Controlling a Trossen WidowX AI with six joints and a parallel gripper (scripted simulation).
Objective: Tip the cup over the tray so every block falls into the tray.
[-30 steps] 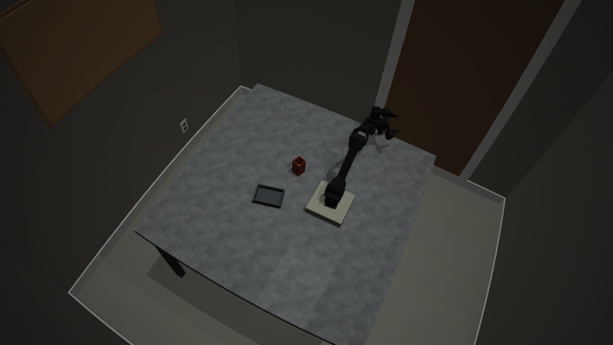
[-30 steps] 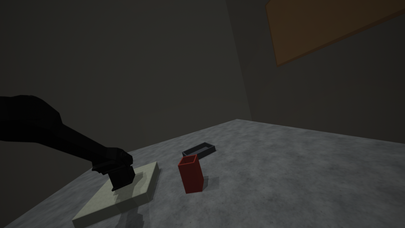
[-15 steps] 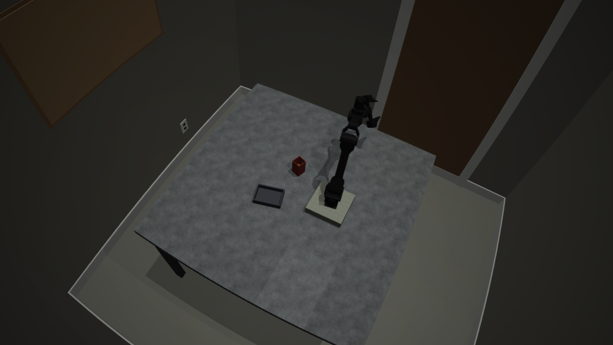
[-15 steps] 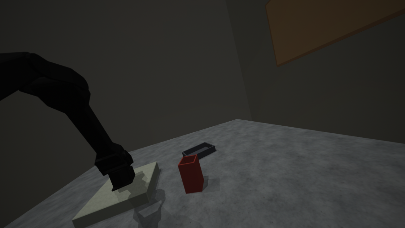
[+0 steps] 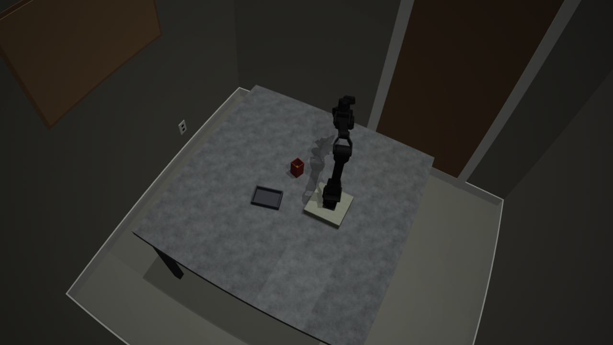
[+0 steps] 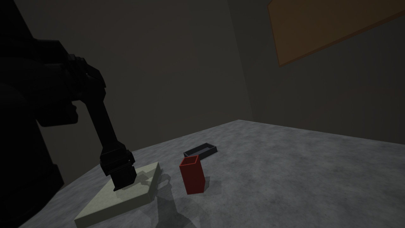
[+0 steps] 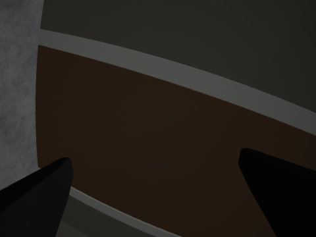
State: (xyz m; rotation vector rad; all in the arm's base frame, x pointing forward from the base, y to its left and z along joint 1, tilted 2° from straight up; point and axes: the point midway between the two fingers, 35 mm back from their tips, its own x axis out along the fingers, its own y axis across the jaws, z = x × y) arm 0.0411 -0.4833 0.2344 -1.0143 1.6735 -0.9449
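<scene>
My gripper tip is now 20 cm short of the orange block, 37 cm to the right of it and 20 cm above it. Also, from my gripper tip: red square cup: 20 cm ahead, 37 cm to the left, 22 cm below.
</scene>
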